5 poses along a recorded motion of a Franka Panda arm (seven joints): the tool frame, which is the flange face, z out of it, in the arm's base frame.
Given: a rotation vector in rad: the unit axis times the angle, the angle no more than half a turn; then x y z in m.
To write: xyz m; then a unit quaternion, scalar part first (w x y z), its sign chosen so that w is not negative. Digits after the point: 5 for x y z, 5 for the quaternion.
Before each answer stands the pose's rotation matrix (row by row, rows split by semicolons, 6 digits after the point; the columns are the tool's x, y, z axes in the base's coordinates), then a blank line. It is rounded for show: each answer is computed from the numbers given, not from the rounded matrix.
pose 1, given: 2.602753, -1.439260, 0.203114, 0.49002, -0.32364, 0.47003
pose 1, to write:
0.527593 -0.848504 0.041063; -0.826730 -0.523969 -0.204875; 0.195353 0.074143 -0.977926

0.49002, -0.32364, 0.47003, 0.08015, 0.87027, -0.48124, 0.06791
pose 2, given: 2.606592, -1.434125, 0.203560, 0.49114, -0.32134, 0.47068
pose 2, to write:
0.531104 -0.846257 0.042164; -0.824564 -0.527660 -0.204128; 0.194993 0.073646 -0.978036

0.49114, -0.32134, 0.47068, 0.07970, 0.87132, -0.47939, 0.06805
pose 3, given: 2.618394, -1.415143, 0.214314, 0.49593, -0.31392, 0.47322
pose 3, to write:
0.542734 -0.838364 0.050854; -0.815828 -0.540602 -0.205365; 0.199662 0.069971 -0.977363

0.49593, -0.31392, 0.47322, 0.07869, 0.87474, -0.47277, 0.07160
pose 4, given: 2.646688, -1.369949, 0.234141, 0.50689, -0.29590, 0.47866
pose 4, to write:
0.570210 -0.818646 0.068413; -0.794898 -0.570850 -0.205593; 0.207361 0.062850 -0.976243

0.50689, -0.29590, 0.47866, 0.07602, 0.88279, -0.45694, 0.07810
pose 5, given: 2.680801, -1.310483, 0.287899, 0.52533, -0.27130, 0.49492
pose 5, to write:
0.601430 -0.791559 0.108243; -0.764040 -0.609463 -0.211653; 0.233506 0.044593 -0.971332

0.52533, -0.27130, 0.49492, 0.07182, 0.89194, -0.43602, 0.09579
